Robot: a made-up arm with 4 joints.
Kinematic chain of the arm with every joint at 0, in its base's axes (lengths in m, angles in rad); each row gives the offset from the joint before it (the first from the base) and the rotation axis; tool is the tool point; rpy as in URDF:
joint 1: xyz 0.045 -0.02 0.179 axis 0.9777 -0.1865 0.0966
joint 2: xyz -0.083 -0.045 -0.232 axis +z
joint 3: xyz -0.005 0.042 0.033 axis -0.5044 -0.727 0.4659
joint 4: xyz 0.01 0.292 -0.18 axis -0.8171 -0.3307 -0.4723
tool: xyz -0.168 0.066 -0.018 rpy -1.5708 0 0
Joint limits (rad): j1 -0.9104..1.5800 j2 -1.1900..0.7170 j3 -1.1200..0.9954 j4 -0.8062..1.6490
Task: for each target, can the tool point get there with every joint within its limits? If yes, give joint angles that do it. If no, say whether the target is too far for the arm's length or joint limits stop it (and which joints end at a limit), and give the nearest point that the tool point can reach.
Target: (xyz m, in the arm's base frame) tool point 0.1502 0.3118 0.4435
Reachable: yes | joints 1.2761 -0.8881 -0.3883 -0.3670
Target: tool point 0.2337 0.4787 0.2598
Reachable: yes | joints 0.8307 -0.7344 -0.7315 1.2040
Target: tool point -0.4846 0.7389 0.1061
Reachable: no: too far | nearest point -0.3338 0.5599 0.1257 | short by 0.235 m
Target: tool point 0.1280 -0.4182 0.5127
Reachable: no: joint limits stop it (at a limit: joint 1, joint 3) | nearest point 0.1531 0.0386 0.4767 | short by 0.459 m
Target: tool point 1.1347 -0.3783 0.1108
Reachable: no: too far | nearest point 0.4160 -0.1215 -0.0730 | short by 0.785 m
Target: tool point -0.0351 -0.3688 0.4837
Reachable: no: joint limits stop it (at a limit: joint 1, joint 3) | nearest point 0.0041 0.0518 0.4977 | short by 0.423 m
